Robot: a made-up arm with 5 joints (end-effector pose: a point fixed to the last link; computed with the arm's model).
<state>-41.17 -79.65 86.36 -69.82 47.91</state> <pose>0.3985 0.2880 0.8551 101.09 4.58 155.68</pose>
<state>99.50 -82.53 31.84 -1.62 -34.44</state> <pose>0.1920 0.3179 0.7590 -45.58 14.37 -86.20</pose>
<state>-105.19 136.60 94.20 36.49 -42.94</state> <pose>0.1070 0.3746 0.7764 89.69 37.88 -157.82</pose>
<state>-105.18 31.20 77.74 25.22 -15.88</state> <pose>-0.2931 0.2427 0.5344 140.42 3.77 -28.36</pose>
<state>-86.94 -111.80 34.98 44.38 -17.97</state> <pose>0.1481 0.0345 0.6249 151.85 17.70 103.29</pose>
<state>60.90 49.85 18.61 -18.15 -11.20</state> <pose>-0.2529 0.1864 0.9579 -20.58 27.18 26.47</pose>
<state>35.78 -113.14 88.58 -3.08 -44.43</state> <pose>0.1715 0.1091 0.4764 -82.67 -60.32 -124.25</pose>
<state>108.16 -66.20 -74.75 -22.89 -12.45</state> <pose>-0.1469 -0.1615 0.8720 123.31 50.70 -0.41</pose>
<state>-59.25 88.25 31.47 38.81 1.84</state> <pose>-0.0974 0.4620 0.8204 -127.56 67.58 -58.07</pose>
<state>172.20 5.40 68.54 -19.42 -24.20</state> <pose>-0.1759 0.0757 0.8263 26.28 16.66 10.58</pose>
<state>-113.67 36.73 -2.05 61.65 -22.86</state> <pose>-0.2887 0.2497 0.5748 -133.83 22.02 -5.21</pose>
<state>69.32 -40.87 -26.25 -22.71 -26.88</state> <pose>-0.0067 0.2637 1.0245 5.03 31.12 -48.24</pose>
